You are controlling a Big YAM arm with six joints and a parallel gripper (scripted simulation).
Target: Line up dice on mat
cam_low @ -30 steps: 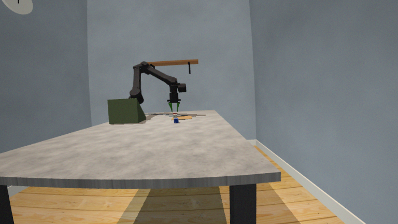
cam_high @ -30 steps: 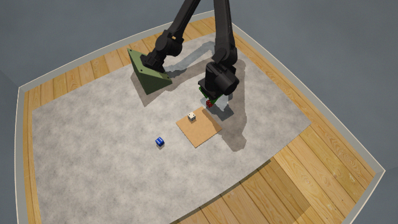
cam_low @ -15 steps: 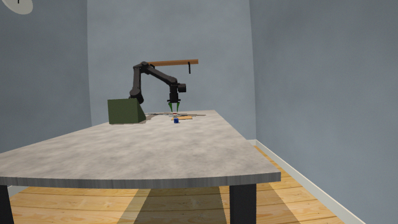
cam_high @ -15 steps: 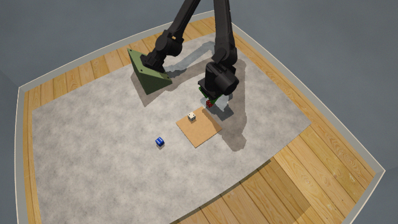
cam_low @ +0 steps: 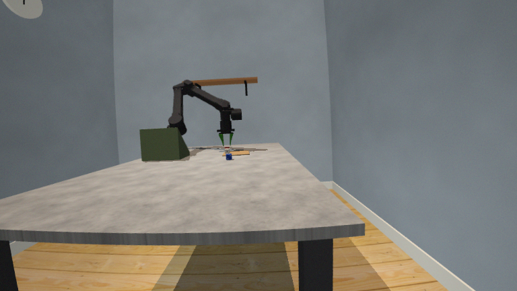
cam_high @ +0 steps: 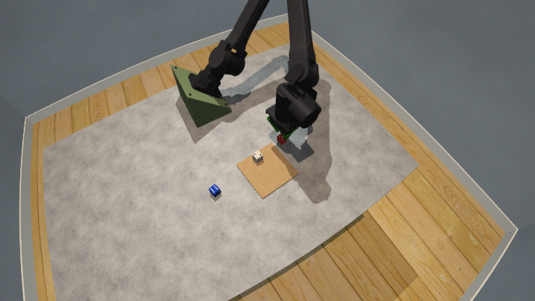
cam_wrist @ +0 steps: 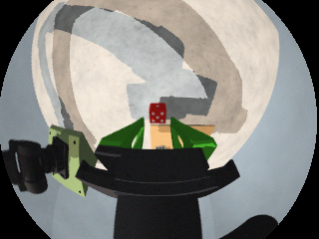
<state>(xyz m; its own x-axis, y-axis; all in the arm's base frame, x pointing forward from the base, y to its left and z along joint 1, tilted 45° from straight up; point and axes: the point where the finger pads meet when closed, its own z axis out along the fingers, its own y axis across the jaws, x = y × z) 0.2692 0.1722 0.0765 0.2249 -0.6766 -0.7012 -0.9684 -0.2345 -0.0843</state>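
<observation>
The red die lies 3 cm below my hand. Also, from my hand: tan mat (8 cm ahead, 9 cm to the right, 4 cm below); white die (3 cm ahead, 10 cm to the right, 3 cm below); blue die (8 cm ahead, 26 cm to the right, 3 cm below).
</observation>
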